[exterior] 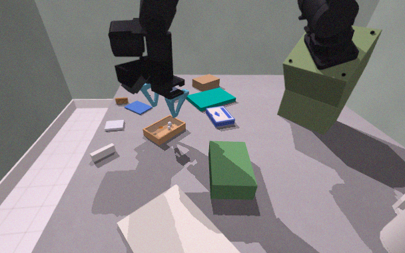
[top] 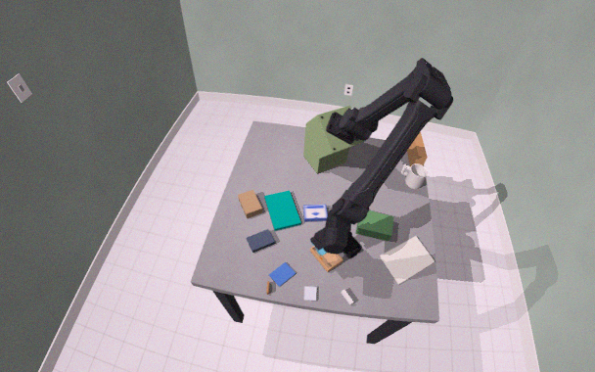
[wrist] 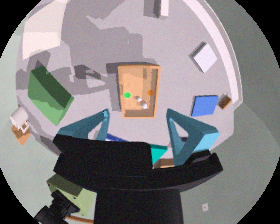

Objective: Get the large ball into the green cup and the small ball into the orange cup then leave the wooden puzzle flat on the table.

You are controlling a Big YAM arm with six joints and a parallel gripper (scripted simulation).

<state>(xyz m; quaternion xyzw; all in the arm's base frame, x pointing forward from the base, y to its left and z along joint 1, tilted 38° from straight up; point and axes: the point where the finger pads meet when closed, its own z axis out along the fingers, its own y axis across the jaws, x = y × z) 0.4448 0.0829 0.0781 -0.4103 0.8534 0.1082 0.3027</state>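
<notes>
Now: hand 7 cm above the wooden puzzle. The rest, counted from my hand: teal slab 23 cm to the right, 12 cm behind, 7 cm below; then green block 19 cm behind, 14 cm to the left, 6 cm below; then blue tile 13 cm ahead, 12 cm to the right, 8 cm below.
</notes>
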